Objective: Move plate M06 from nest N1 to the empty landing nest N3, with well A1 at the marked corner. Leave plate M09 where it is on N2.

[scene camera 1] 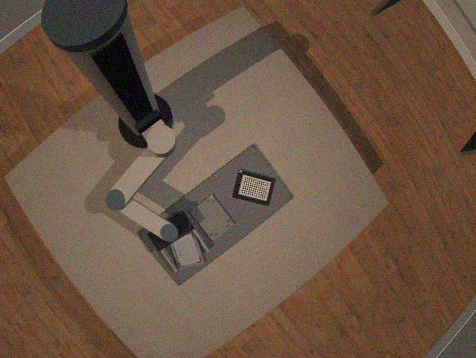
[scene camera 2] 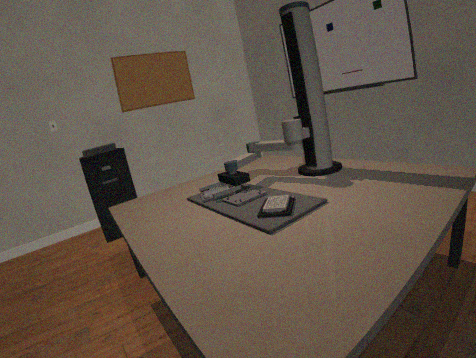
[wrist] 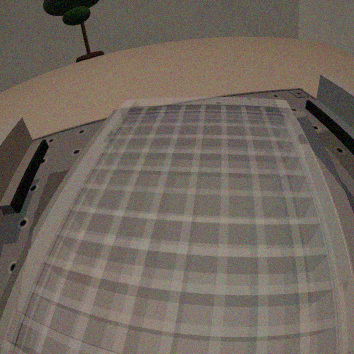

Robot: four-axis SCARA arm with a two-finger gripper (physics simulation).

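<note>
A clear plate (scene camera 1: 187, 251) (scene camera 2: 215, 191) (wrist: 200, 200) with a grid of wells lies flat at the left end of the grey board (scene camera 1: 281, 192) (scene camera 2: 310, 202). My gripper (scene camera 1: 185, 249) (wrist: 179, 99) is open over it, one finger beyond each long side, with gaps between the black pads and the plate in the wrist view. The middle nest (scene camera 1: 212, 216) (scene camera 2: 243, 196) holds no plate. A whitish plate (scene camera 1: 256, 188) (scene camera 2: 278, 202) with dark wells sits in a black nest (scene camera 1: 236, 193) (scene camera 2: 275, 215) at the right end. Labels and the A1 mark cannot be read.
The arm's column (scene camera 1: 82, 70) (scene camera 2: 320, 100) stands on the table (scene camera 1: 310, 150) (scene camera 2: 300, 280) behind the board. The black gripper body (scene camera 2: 234, 177) is low over the board's left end, close beside the middle nest. A small tree (wrist: 84, 35) stands beyond the table.
</note>
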